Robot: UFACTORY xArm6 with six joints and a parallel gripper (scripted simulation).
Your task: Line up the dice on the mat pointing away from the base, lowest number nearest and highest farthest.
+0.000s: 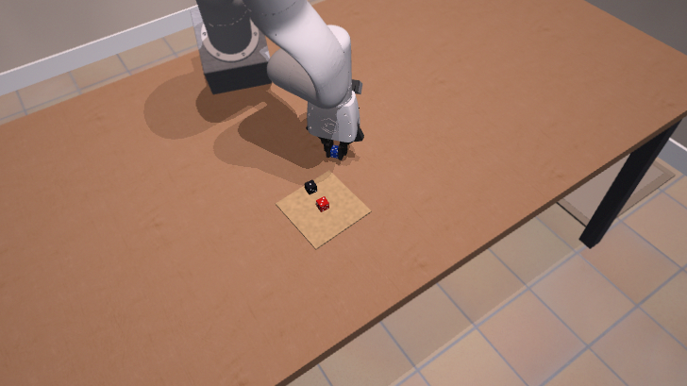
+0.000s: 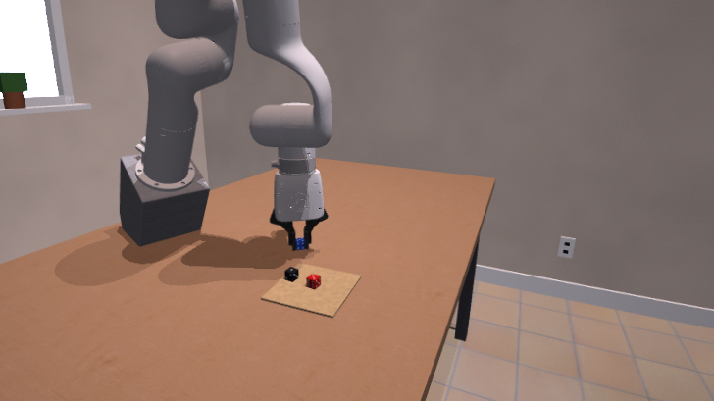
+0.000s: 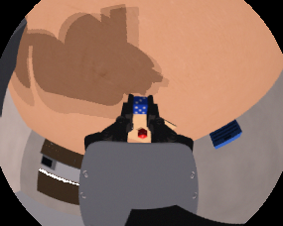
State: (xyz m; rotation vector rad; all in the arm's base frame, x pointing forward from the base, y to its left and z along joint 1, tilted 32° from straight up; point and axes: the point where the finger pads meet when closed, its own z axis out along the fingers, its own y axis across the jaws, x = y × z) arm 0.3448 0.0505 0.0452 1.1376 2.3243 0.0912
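The red die is 10 cm to the right of my hand, 8 cm ahead of it and 3 cm below it. From my hand the other things lie so: black die: 9 cm to the right, 3 cm below, 3 cm ahead; tan mat: 10 cm to the right, 8 cm ahead, 4 cm below; blue die: 1 cm below.
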